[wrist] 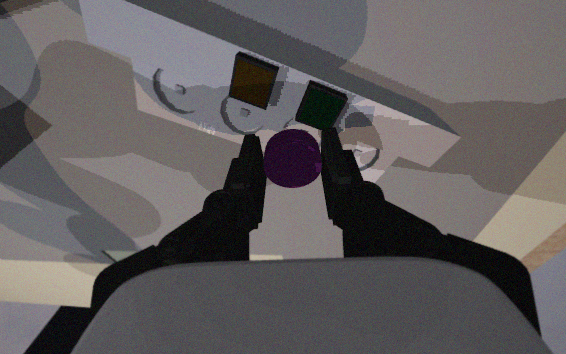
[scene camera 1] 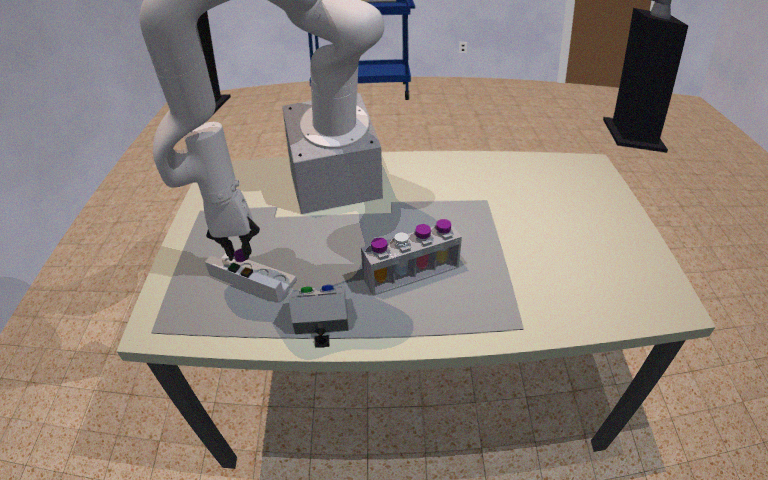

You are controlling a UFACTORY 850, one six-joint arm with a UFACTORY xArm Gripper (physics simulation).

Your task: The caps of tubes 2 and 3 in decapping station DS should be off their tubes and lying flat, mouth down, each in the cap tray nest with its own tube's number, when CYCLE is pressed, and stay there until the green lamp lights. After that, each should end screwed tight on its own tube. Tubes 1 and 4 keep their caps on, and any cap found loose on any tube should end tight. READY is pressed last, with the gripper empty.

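My gripper [scene camera 1: 239,258] [wrist: 291,152] is shut on a purple cap [scene camera 1: 240,254] [wrist: 292,162], low over the back edge of the white cap tray [scene camera 1: 244,283] [wrist: 112,27]. In the wrist view the cap partly covers a nest near the green square; any contact with the tray cannot be told. Three other round nests show without caps. The decapping station [scene camera 1: 368,273] holds tubes with orange, pale, red and yellow contents. Purple caps sit at its left end [scene camera 1: 379,245] and its two right places [scene camera 1: 423,230] [scene camera 1: 443,225]; the second place from the left shows a white top [scene camera 1: 401,239]. Numbers are unreadable.
The tray bears a green square [scene camera 1: 233,267] [wrist: 321,106] and an amber square [scene camera 1: 246,272] [wrist: 254,81]. A grey control box [scene camera 1: 318,308] with a green button [scene camera 1: 306,289] and a blue button [scene camera 1: 327,288] stands between tray and station, nearer the table's front edge.
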